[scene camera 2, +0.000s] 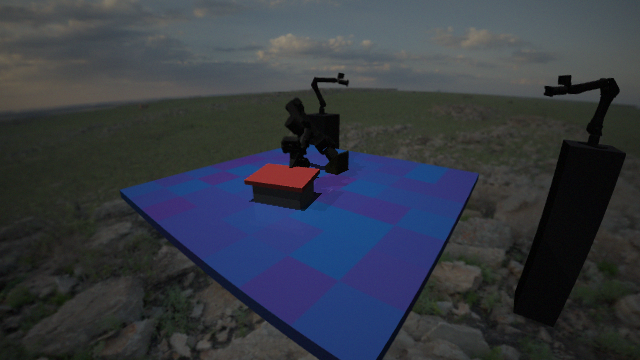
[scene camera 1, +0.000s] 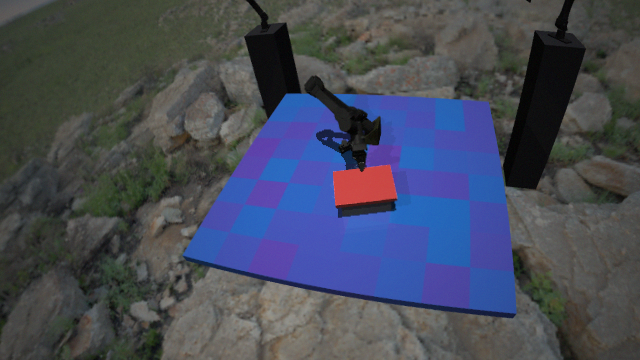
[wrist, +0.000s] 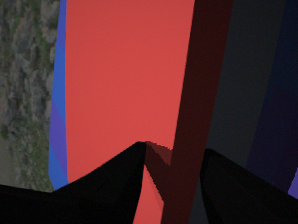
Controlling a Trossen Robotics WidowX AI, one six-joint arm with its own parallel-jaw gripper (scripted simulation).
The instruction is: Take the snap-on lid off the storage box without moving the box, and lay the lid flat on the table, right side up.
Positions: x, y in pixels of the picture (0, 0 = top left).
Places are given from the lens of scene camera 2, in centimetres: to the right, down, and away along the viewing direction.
red lid (scene camera 2: 297, 179): -8, 0, 96
storage box (scene camera 2: 290, 199): -11, 7, 95
